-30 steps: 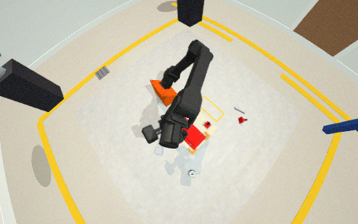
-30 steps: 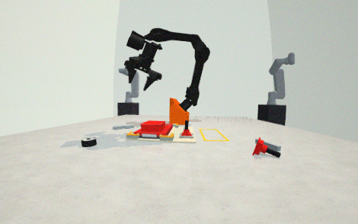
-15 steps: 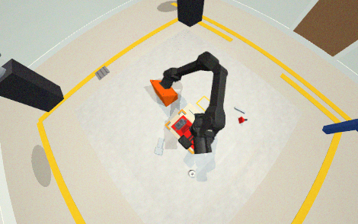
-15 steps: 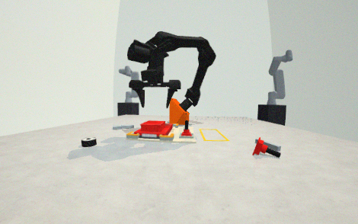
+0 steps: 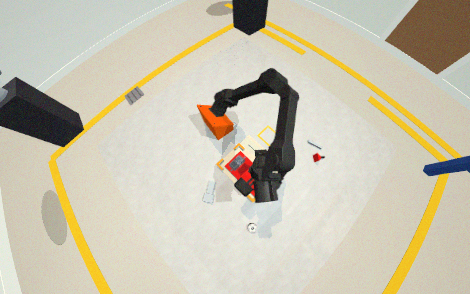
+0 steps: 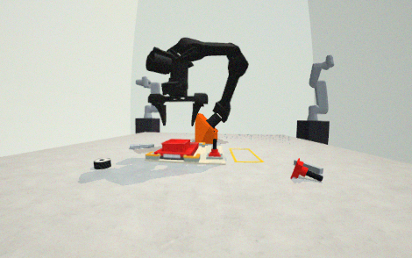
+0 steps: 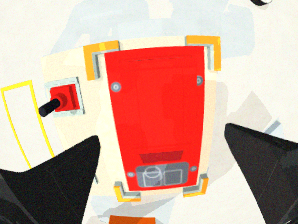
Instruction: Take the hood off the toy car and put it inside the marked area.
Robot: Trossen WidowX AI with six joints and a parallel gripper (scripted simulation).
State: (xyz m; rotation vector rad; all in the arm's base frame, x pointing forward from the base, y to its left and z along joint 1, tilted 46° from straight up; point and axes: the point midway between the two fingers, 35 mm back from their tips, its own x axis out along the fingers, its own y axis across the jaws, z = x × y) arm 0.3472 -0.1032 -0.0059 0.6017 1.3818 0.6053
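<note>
My gripper tip is now 6 cm above the red hood. The rest, counted from my gripper tip: black wheel 15 cm to the right, 15 cm ahead, 9 cm below.
</note>
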